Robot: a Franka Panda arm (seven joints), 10 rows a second.
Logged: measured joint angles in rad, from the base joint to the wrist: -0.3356 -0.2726 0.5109 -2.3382 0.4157 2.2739 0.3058; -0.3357 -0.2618 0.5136 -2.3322 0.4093 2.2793 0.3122; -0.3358 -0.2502 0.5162 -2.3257 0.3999 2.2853 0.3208; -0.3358 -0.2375 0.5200 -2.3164 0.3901 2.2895 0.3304; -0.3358 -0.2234 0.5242 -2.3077 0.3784 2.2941 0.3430; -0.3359 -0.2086 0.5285 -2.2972 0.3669 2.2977 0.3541; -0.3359 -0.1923 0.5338 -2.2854 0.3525 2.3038 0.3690; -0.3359 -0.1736 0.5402 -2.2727 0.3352 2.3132 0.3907; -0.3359 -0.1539 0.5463 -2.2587 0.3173 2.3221 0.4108; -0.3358 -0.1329 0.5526 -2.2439 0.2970 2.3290 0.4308
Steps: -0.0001 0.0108 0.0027 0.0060 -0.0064 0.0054 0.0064; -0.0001 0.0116 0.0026 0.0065 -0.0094 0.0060 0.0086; 0.0000 0.0127 0.0038 0.0093 -0.0098 0.0042 0.0096; 0.0000 0.0141 0.0042 0.0087 -0.0117 0.0046 0.0126; -0.0001 0.0148 0.0043 0.0105 -0.0115 0.0036 0.0111; 0.0000 0.0163 0.0053 0.0118 -0.0144 0.0061 0.0149; 0.0000 0.0187 0.0064 0.0127 -0.0173 0.0094 0.0217; 0.0000 0.0197 0.0061 0.0140 -0.0179 0.0089 0.0201; 0.0001 0.0210 0.0063 0.0148 -0.0203 0.0069 0.0200
